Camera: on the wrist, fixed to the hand. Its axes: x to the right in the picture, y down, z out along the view.
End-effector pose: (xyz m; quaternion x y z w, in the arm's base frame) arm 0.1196 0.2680 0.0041 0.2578 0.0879 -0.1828 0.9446
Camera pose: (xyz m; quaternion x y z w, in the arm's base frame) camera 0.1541 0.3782 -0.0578 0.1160 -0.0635 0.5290 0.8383
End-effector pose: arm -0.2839 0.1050 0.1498 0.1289 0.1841 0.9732 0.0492
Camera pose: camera -0.3305 0.0018 0.0838 -0.1876 0.0916 -0.7628 0.6121
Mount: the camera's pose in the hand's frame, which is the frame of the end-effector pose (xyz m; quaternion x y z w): 0.0147 0.0735 -0.1075 -0.1414 0.0239 0.6795 0.7195
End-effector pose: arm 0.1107 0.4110 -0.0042 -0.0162 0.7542 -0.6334 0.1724
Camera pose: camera 0.0810 0.5240 -0.0635 0.4916 0.6473 -0.2323 0.5341
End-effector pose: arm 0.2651 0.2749 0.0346 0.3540 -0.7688 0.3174 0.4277
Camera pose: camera 0.2460 0.3962 0.0805 -0.3358 -0.8284 0.4187 0.1605
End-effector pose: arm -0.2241 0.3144 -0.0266 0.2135 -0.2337 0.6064 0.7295
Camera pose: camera -0.2854 0.4026 -0.1017 -0.1228 -0.3815 0.9040 0.1486
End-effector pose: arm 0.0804 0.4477 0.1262 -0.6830 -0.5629 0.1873 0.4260
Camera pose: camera 0.2086 0.4212 0.1322 -0.9387 0.0428 0.3283 0.0961
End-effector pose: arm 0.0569 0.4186 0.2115 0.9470 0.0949 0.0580 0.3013
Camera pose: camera 0.0639 0.4231 0.3423 0.7019 -0.5762 0.2825 0.3090
